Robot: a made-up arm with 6 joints. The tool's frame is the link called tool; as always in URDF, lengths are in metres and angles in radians.
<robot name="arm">
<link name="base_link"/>
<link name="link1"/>
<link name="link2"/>
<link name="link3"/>
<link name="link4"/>
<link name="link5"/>
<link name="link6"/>
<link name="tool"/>
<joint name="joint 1" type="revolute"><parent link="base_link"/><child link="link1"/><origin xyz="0 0 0.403" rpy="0 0 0"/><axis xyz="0 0 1"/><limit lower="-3.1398" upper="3.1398" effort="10" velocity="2.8"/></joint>
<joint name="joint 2" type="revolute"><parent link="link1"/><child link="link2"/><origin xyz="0 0 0" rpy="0 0 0"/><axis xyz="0 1 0"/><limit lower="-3.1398" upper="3.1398" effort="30" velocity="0.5"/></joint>
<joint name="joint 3" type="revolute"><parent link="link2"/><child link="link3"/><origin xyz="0 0 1.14" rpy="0 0 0"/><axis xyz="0 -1 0"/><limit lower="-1.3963" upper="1.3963" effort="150" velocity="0.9"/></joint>
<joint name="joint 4" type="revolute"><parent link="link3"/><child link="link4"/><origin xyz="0 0 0" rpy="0 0 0"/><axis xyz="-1 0 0"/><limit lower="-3.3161" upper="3.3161" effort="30" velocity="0.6"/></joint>
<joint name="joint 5" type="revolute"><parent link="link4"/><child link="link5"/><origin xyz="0.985 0 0" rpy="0 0 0"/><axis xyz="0 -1 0"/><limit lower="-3.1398" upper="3.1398" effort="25" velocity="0.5"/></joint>
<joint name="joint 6" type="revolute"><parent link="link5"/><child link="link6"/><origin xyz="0 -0.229 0" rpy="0 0 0"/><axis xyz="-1 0 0"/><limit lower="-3.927" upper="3.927" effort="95" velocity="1.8"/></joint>
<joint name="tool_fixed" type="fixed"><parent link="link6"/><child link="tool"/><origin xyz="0 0 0" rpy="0 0 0"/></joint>
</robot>
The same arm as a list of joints. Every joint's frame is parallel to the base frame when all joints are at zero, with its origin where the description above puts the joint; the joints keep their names.
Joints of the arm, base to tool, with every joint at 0 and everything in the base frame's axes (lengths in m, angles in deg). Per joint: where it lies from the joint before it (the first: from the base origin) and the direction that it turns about. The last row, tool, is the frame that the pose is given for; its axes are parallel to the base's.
joint 1: offset 0.0000 0.0000 0.4030 axis 0 0 1
joint 2: offset 0.0000 0.0000 0.0000 axis 0 1 0
joint 3: offset 0.0000 0.0000 1.1400 axis 0 -1 0
joint 4: offset 0.0000 0.0000 0.0000 axis -1 0 0
joint 5: offset 0.9850 0.0000 0.0000 axis 0 -1 0
joint 6: offset 0.0000 -0.2290 0.0000 axis -1 0 0
tool: offset 0.0000 0.0000 0.0000
Joint limits (deg, base to tool): -179.90..179.90 -179.90..179.90 -80.00..80.00 -190.00..190.00 -179.90..179.90 -225.00..225.00

